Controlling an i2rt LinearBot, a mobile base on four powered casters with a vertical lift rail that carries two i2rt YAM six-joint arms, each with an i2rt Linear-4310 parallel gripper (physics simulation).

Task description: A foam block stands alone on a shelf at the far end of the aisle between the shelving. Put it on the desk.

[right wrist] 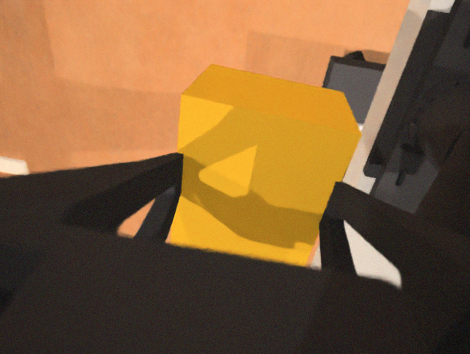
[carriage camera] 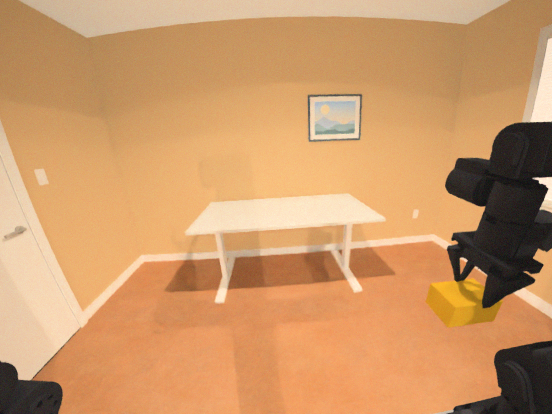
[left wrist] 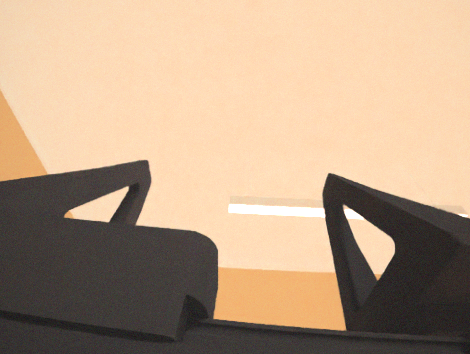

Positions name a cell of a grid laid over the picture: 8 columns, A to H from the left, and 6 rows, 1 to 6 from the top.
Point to a yellow foam block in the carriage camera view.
At G5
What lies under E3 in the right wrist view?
A yellow foam block.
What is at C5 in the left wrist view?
The left gripper.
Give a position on a white desk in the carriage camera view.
E4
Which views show the right gripper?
The right wrist view and the carriage camera view only.
